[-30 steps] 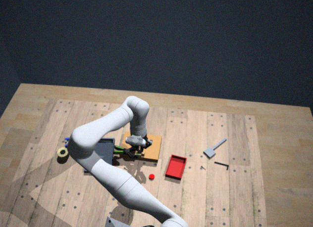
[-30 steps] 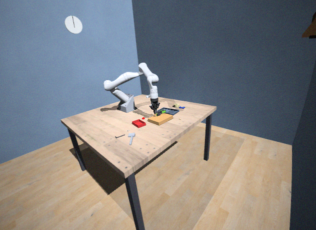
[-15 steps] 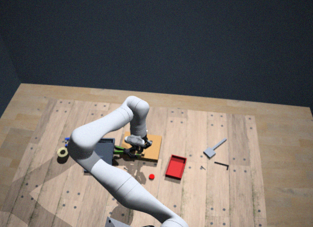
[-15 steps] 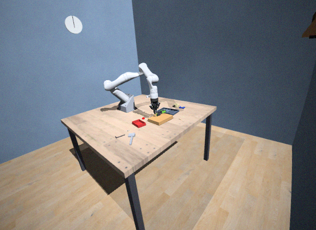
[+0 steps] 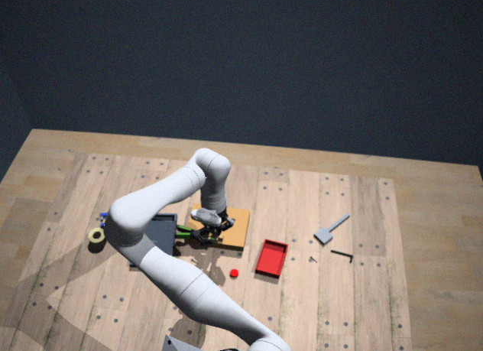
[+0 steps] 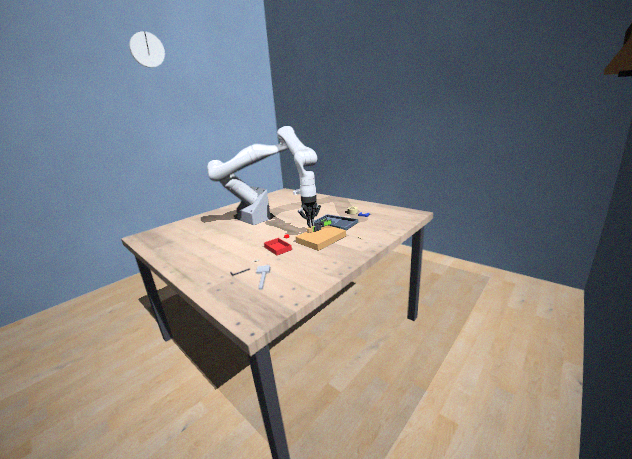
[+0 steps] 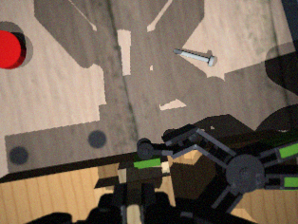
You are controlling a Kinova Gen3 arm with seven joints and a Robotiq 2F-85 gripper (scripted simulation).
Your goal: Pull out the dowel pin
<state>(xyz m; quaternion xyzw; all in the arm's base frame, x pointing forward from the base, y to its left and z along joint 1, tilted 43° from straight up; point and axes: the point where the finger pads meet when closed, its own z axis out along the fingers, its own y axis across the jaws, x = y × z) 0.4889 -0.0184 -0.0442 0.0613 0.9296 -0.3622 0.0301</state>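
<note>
Right now my hand is 20 mm above the dowel pin. From my hand the other things lie so: bench board (60 mm ahead, 10 mm to the left, 60 mm below); wooden block (40 mm below); red disc (100 mm behind, 80 mm to the right, 70 mm below).
</note>
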